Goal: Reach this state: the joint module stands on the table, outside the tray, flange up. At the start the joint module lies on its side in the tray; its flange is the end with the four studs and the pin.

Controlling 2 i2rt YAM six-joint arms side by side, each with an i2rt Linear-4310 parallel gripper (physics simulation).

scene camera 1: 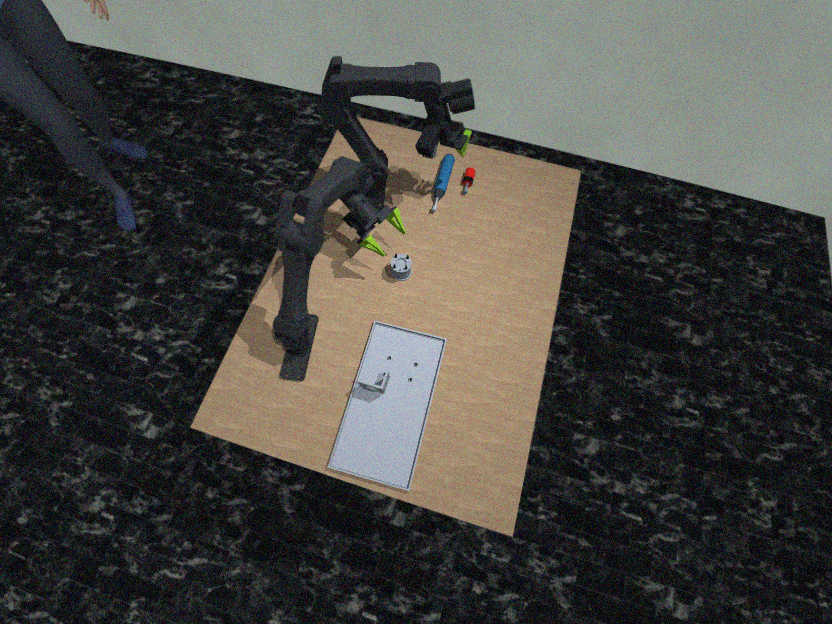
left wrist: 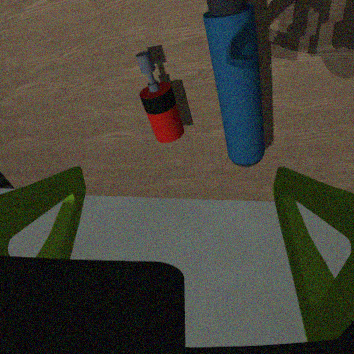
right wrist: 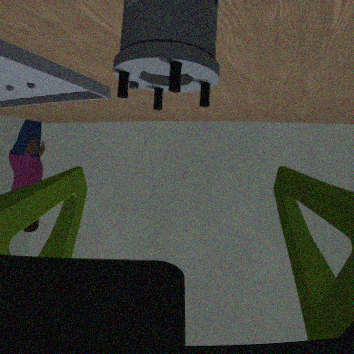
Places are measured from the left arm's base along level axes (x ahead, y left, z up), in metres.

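Where they show: left gripper, fingertip midpoint: [scene camera 1: 449,152] [left wrist: 178,177]; right gripper, fingertip midpoint: [scene camera 1: 394,244] [right wrist: 179,176]; left arm's base, origin of the base link: [scene camera 1: 375,192]; right arm's base, origin of the base link: [scene camera 1: 300,346].
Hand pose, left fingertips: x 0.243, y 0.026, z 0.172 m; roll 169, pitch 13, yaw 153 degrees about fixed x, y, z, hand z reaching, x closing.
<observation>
Things, the pixels of their top centre, and the offset from my left fingertips. "spot": a spot on its surface instead.
- joint module, middle of its top: [right wrist: 164,100] [scene camera 1: 401,260] dy -0.330, dx -0.133, dz -0.097 m
- tray, middle of its top: [scene camera 1: 390,399] dy -0.730, dx -0.141, dz -0.156 m
- blue screwdriver-like tool, surface spot: [left wrist: 237,90] [scene camera 1: 443,173] spot: dy +0.029, dx -0.011, dz -0.131 m
- short red tool, middle of its top: [left wrist: 152,105] [scene camera 1: 468,178] dy +0.020, dx +0.075, dz -0.137 m
The joint module [scene camera 1: 400,267] [right wrist: 170,35] is a short dark grey cylinder with a light flange and black studs. It stands upright on the wooden table, flange up, outside the tray [scene camera 1: 425,416] [right wrist: 55,70]. The tray is white and flat, lower in the scene view. My right gripper [scene camera 1: 395,244] [right wrist: 179,176] is open and empty, a little up and to the left of the module in the scene view, apart from it. My left gripper [left wrist: 178,177] is open and empty, near the table's far edge; one finger shows in the scene view.
A blue screwdriver-like tool [scene camera 1: 444,175] [left wrist: 237,90] and a short red tool [scene camera 1: 468,177] [left wrist: 165,117] lie near the left gripper. A small grey bracket [scene camera 1: 378,382] and several small dark pieces are in the tray. A person's legs [scene camera 1: 60,114] show at the upper left.
</observation>
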